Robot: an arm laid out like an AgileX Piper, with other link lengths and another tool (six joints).
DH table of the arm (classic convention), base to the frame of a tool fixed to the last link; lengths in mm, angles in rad. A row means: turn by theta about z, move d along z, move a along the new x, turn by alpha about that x. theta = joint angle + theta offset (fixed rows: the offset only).
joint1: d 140.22  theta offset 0  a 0  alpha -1.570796
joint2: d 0  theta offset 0.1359  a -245.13  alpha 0
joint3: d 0  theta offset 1.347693  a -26.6  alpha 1.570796
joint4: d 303.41  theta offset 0  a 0  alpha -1.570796
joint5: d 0  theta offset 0  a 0  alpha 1.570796
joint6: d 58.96  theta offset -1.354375  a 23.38  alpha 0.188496
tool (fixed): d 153.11  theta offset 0  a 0  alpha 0
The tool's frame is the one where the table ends.
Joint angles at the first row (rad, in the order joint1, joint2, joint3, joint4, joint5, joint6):
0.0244 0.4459 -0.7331 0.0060 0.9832 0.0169
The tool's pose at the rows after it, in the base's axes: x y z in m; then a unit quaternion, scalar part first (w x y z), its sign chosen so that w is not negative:
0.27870 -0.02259 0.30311 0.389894 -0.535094 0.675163 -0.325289
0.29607 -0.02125 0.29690 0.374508 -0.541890 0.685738 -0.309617
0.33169 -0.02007 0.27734 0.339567 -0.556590 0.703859 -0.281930
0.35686 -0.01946 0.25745 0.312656 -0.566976 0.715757 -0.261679
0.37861 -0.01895 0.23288 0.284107 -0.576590 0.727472 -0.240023
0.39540 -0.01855 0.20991 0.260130 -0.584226 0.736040 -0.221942
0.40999 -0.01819 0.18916 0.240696 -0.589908 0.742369 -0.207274
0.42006 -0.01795 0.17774 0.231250 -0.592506 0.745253 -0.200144
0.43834 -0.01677 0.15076 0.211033 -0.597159 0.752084 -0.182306
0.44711 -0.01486 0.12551 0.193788 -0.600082 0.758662 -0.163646
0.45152 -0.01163 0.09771 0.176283 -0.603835 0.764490 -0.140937
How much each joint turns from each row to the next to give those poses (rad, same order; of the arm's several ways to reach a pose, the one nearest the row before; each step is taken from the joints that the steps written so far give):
0.0000 0.1607 -0.0789 -0.0060 -0.0009 -0.0001
0.0000 0.1024 -0.0501 0.0060 -0.0023 0.0023
0.0000 0.2020 -0.0929 0.0021 -0.0085 0.0011
0.0000 0.1441 -0.0639 0.0000 -0.0059 0.0000
0.0000 0.1360 -0.0570 0.0000 -0.0011 0.0011
0.0000 0.1123 -0.0470 0.0000 -0.0010 0.0000
0.0000 0.0989 -0.0442 0.0000 -0.0032 0.0000
0.0000 0.0620 -0.0334 0.0000 -0.0036 0.0000
0.0000 0.1263 -0.0662 0.0047 -0.0039 0.0000
0.0000 0.0894 -0.0368 0.0106 -0.0007 -0.0010
0.0000 0.0828 -0.0257 0.0186 0.0000 -0.0079

